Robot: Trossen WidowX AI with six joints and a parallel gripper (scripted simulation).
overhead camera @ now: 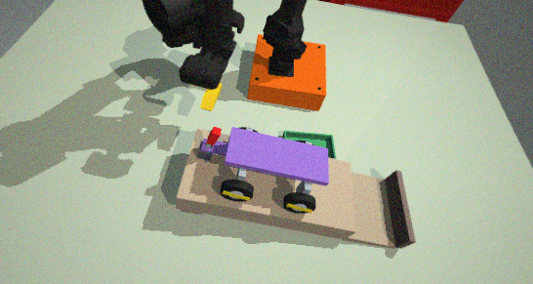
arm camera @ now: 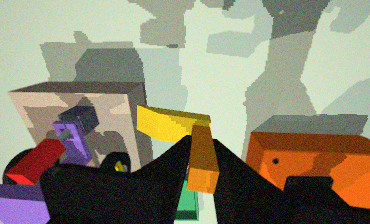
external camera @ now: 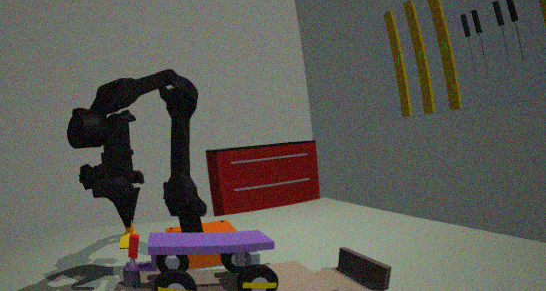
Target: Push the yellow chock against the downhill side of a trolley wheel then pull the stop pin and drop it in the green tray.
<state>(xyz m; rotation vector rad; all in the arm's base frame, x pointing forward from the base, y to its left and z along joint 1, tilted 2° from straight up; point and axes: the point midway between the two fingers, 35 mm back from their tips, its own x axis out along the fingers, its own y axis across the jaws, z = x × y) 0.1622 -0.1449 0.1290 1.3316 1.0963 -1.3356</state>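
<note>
The red-headed stop pin lies 14 cm ahead of my gripper tip, 2 cm below it and 1 cm to the left of it. Round my gripper tip: yellow chock: 2 cm ahead, 1 cm below; then trolley: 16 cm ahead, 13 cm to the left, 4 cm below; then dark end wall: 40 cm to the left, 18 cm ahead, 12 cm below.
</note>
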